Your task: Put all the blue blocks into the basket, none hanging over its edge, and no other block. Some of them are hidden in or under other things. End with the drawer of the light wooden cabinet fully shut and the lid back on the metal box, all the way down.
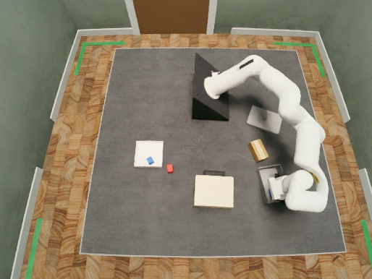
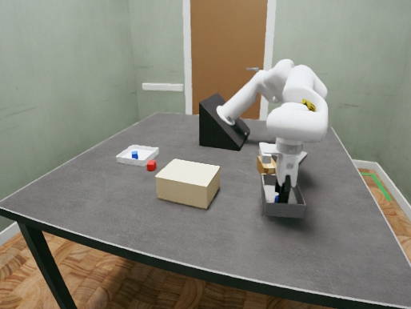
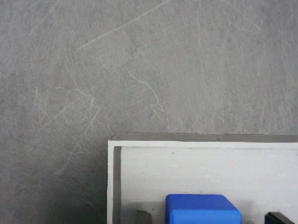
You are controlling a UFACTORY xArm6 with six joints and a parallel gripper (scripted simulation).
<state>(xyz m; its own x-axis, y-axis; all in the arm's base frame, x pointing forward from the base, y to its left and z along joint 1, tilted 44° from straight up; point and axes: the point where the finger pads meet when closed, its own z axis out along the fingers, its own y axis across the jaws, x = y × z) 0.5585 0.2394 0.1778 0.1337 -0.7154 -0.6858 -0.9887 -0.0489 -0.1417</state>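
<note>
Right now the grey metal box is 4 cm behind my hand and 3 cm below it. The rest, counted from my hand: flat lid 42 cm behind, 2 cm to the left, 4 cm below; then light wooden cabinet 1 cm behind, 31 cm to the right, 1 cm below; then brown cardboard box 22 cm behind, 5 cm to the right, 2 cm below.
</note>
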